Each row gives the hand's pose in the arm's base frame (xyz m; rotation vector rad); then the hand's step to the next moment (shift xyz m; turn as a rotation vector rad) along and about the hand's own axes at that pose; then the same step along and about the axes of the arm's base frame.
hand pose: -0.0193 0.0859 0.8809 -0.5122 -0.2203 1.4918
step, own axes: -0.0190 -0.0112 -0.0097 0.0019 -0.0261 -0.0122
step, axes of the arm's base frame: 0.0127 -0.0205 -0.0002 0.0289 -0.0004 0.0009
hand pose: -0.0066 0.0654 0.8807 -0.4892 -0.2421 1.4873
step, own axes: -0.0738 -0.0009 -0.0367 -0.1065 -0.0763 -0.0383
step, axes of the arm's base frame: 0.0111 -0.0788 -0.0215 0.0762 -0.1121 0.0160
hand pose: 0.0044 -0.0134 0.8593 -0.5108 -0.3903 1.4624
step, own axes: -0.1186 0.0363 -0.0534 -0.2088 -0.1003 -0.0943
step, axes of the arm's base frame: -0.0105 -0.1216 -0.0578 0.1188 -0.2198 -0.0118
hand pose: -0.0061 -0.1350 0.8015 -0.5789 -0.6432 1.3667
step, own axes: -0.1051 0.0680 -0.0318 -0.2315 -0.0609 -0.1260
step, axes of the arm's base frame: -0.0337 -0.0965 -0.0790 0.1121 -0.2378 -0.0637
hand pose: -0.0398 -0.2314 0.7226 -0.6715 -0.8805 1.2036
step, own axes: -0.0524 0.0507 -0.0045 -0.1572 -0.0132 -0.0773
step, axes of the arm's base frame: -0.0275 -0.0384 -0.0558 0.0549 -0.1547 -0.0625
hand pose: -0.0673 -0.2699 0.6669 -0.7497 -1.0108 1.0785
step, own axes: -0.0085 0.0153 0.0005 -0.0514 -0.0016 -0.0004
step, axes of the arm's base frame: -0.0070 -0.0032 -0.0158 -0.0061 -0.0492 -0.0135
